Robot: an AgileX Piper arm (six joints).
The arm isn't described. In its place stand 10 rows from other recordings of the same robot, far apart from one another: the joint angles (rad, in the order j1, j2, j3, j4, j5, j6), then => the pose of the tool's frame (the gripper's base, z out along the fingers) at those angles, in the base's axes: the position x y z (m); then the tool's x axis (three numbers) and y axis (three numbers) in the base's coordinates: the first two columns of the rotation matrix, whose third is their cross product.
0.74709, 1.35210, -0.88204, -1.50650, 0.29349, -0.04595 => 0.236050, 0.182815, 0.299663, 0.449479, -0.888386, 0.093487, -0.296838, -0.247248, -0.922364
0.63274, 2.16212, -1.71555, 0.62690, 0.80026, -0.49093 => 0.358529, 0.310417, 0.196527, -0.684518, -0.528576, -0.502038, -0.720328, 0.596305, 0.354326
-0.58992, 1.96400, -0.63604, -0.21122, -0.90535, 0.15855 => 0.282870, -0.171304, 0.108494, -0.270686, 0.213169, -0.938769, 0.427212, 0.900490, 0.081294
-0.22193, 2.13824, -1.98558, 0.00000, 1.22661, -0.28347 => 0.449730, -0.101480, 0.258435, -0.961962, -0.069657, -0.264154, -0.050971, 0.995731, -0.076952
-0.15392, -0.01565, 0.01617, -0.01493, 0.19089, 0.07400 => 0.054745, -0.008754, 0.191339, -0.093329, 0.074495, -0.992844, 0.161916, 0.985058, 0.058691
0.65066, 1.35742, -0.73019, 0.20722, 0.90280, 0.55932 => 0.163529, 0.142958, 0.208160, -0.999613, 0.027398, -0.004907, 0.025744, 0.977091, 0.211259
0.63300, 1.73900, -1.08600, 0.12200, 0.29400, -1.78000 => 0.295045, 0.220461, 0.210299, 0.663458, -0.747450, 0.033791, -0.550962, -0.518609, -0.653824
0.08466, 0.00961, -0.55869, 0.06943, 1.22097, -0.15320 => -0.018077, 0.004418, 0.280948, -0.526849, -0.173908, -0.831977, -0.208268, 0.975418, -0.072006
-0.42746, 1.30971, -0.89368, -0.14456, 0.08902, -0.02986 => 0.265265, -0.122122, 0.308783, -0.436505, 0.008781, -0.899659, 0.355028, 0.920488, -0.163271
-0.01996, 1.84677, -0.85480, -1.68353, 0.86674, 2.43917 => 0.327412, -0.075472, 0.159122, -0.180615, 0.421955, -0.888444, 0.873455, 0.484084, 0.052342
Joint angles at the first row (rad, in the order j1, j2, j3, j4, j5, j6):
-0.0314 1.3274 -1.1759 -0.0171 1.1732 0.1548
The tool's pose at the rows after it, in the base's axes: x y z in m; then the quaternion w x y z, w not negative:
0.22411, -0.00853, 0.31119, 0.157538, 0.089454, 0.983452, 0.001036
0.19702, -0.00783, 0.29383, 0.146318, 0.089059, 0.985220, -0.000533
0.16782, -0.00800, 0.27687, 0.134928, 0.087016, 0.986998, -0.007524
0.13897, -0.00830, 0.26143, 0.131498, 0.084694, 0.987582, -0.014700
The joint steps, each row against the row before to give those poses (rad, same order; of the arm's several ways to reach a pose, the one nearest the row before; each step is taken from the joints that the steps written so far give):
0.0000 -0.0891 0.1316 -0.0009 -0.0251 0.0000
0.0000 -0.0892 0.1316 -0.0020 -0.0196 0.0000
0.0000 -0.0987 0.1272 -0.0133 -0.0046 0.0000
0.0000 -0.1084 0.1171 -0.0147 -0.0010 0.0000

